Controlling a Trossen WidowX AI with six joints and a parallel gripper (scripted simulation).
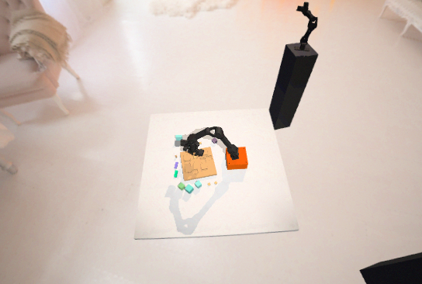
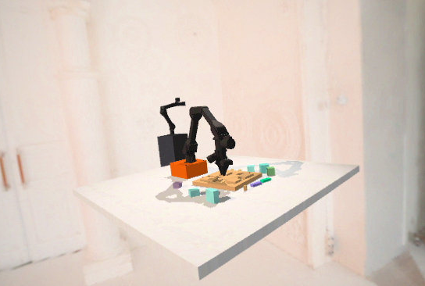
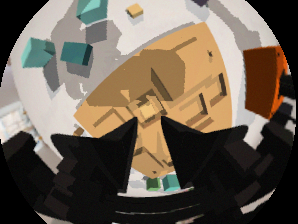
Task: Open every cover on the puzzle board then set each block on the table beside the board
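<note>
The tan puzzle board is 5 cm to the left of my gripper tip, 3 cm below it and 1 cm behind it. Round my gripper tip: purple bar 18 cm ahead, 4 cm to the left, 4 cm below; green bar 20 cm ahead, 12 cm to the left, 4 cm below; purple block 23 cm behind, 14 cm to the right, 4 cm below.
</note>
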